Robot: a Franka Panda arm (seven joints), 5 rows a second.
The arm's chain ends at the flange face. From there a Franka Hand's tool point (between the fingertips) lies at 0.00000 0.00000 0.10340 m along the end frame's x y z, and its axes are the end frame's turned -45 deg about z.
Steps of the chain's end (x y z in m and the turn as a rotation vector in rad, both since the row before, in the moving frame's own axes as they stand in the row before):
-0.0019 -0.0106 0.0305 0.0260 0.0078 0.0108
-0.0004 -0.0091 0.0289 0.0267 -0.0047 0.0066
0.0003 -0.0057 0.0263 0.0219 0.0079 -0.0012
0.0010 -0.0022 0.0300 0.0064 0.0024 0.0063
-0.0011 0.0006 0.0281 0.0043 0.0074 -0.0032
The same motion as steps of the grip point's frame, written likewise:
0.0086 -0.0102 0.0305 0.0129 0.0239 0.0108
0.0078 -0.0090 0.0289 0.0222 0.0156 0.0066
0.0064 -0.0048 0.0263 0.0099 0.0211 -0.0012
0.0029 -0.0011 0.0300 0.0028 0.0062 0.0063
-0.0003 -0.0001 0.0281 -0.0022 0.0083 -0.0032

